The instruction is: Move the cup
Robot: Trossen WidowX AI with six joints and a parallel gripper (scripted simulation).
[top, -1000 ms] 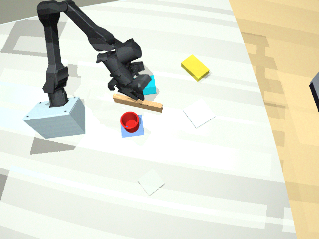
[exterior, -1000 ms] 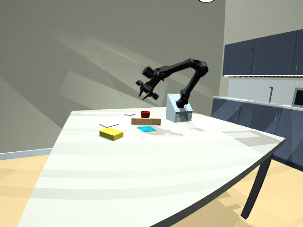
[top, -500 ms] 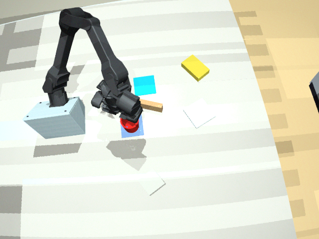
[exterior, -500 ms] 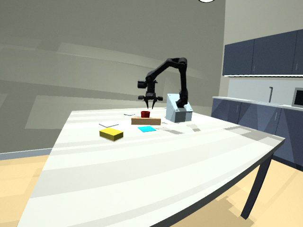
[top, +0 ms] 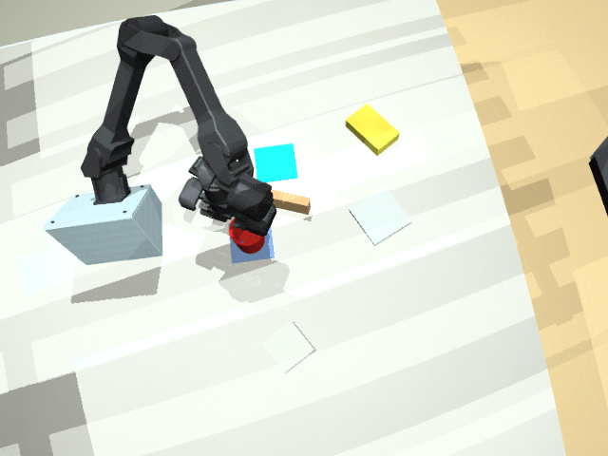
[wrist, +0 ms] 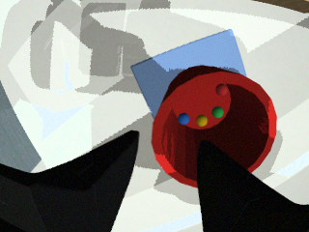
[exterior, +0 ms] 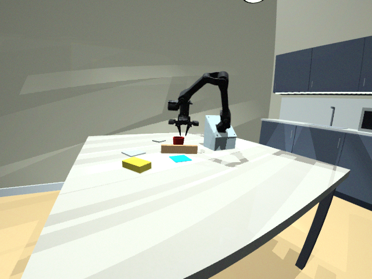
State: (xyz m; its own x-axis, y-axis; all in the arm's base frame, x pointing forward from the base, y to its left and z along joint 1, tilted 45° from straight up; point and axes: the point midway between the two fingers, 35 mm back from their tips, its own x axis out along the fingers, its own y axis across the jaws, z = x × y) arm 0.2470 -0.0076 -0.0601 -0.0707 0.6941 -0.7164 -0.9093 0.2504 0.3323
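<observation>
Now: gripper tip 30 mm short of the red cup, 10 mm to the left of it and 50 mm above it. The rest, counted from my gripper tip: wooden bar: 50 mm ahead, 90 mm to the left, 70 mm below; then cyan pad: 80 mm ahead, 180 mm to the left, 90 mm below; then blue pad: 30 mm ahead, 10 mm to the right, 90 mm below.
</observation>
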